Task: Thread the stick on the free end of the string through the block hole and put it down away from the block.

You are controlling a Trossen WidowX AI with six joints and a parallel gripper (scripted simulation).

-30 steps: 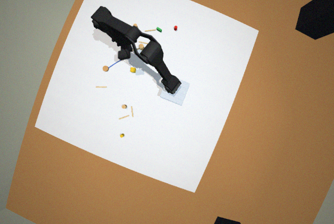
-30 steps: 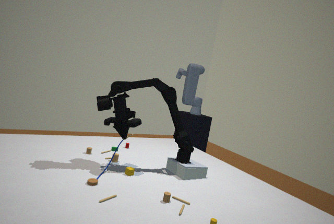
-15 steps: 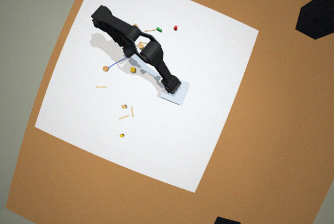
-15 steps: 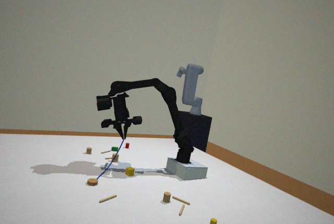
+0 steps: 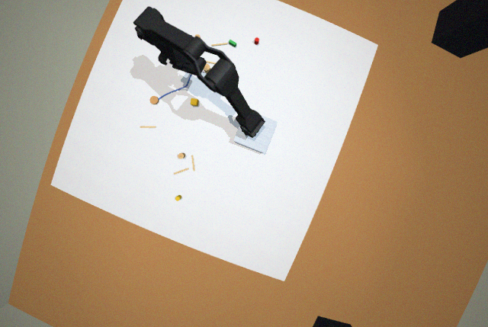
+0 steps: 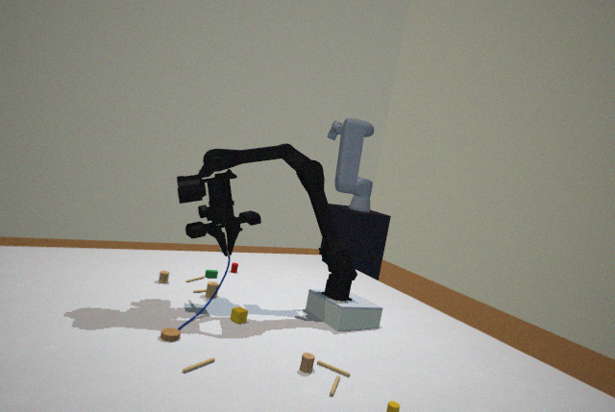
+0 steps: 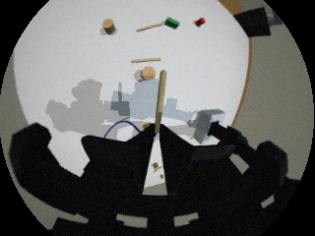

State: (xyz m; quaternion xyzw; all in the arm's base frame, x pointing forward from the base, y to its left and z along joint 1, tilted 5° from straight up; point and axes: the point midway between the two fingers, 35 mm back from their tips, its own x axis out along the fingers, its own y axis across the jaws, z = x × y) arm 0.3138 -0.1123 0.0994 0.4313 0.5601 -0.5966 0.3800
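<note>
My gripper tip is 2 cm to the left of the thin wooden stick. Also, from my gripper tip: tan wooden block: 1 cm behind, 7 cm to the right, 12 cm below; then yellow cube: 1 cm behind, 9 cm to the left, 12 cm below; then round wooden button: 18 cm ahead, 15 cm to the left, 13 cm below.
</note>
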